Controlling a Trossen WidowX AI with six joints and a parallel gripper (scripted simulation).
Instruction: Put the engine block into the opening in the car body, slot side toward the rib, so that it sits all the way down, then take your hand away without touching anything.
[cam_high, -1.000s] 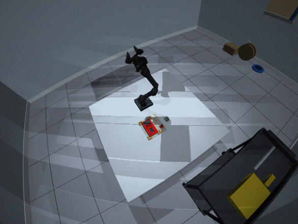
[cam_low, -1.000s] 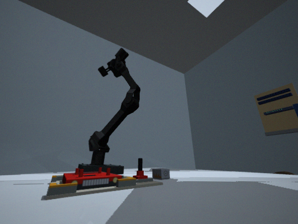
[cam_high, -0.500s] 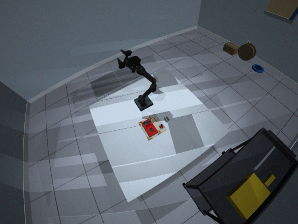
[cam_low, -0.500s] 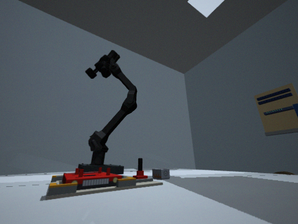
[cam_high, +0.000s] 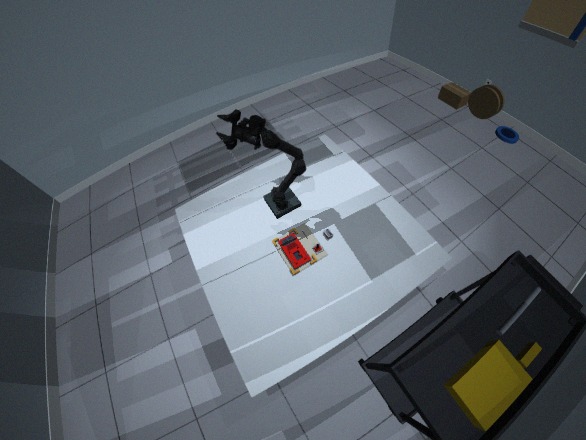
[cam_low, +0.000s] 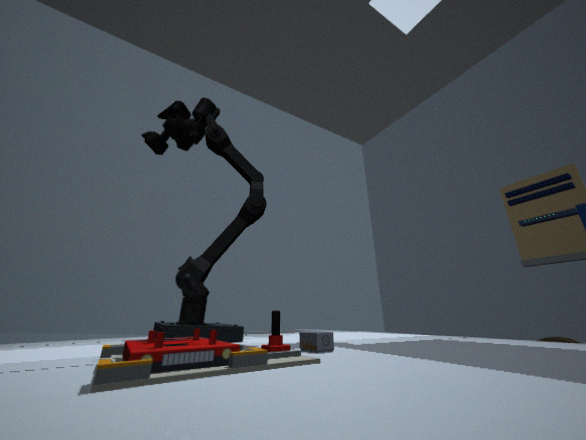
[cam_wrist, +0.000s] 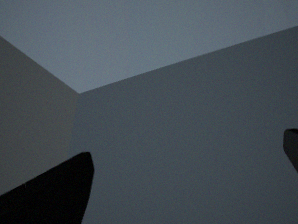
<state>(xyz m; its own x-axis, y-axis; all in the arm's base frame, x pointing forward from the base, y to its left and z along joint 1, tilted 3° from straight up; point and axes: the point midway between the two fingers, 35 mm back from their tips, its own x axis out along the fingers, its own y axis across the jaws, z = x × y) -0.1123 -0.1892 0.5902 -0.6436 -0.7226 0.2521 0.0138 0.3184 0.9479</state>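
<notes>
My gripper tip is now 41 cm short of the engine block, 37 cm to the right of it and 64 cm above it. The rest, counted from my gripper tip: black upright post: 47 cm ahead, 27 cm to the left, 62 cm below.
</notes>
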